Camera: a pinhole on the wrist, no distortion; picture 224 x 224 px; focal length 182.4 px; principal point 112.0 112.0 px. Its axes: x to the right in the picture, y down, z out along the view. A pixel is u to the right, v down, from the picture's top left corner.
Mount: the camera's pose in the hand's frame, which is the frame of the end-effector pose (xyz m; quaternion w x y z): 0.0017 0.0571 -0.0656 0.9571 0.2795 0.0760 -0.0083
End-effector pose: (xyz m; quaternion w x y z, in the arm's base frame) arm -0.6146 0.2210 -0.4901 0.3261 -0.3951 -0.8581 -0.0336
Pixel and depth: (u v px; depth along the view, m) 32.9 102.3 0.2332
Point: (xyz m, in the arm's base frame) -0.7130 0.1652 -0.6202
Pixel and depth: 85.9 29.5 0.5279
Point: -1.0466 -0.0004 -0.6138
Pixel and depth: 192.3 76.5 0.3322
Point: -0.9070 0.2762 -0.4660
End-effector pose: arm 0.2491 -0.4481 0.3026 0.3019 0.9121 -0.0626 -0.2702
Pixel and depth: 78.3 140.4 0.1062
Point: 0.2299 -0.4765 0.2881
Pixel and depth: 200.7 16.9 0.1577
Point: 0.3193 -0.4029 0.1971
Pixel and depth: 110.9 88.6 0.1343
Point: 0.2439 -0.4486 0.2519
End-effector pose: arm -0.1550 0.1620 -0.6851 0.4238 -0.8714 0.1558 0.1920
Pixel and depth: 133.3 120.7 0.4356
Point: -0.0469 0.4827 -0.8019
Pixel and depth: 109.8 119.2 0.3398
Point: -0.1105 0.4040 -0.7570
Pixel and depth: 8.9 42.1 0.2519
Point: -0.2030 0.3615 -0.5880
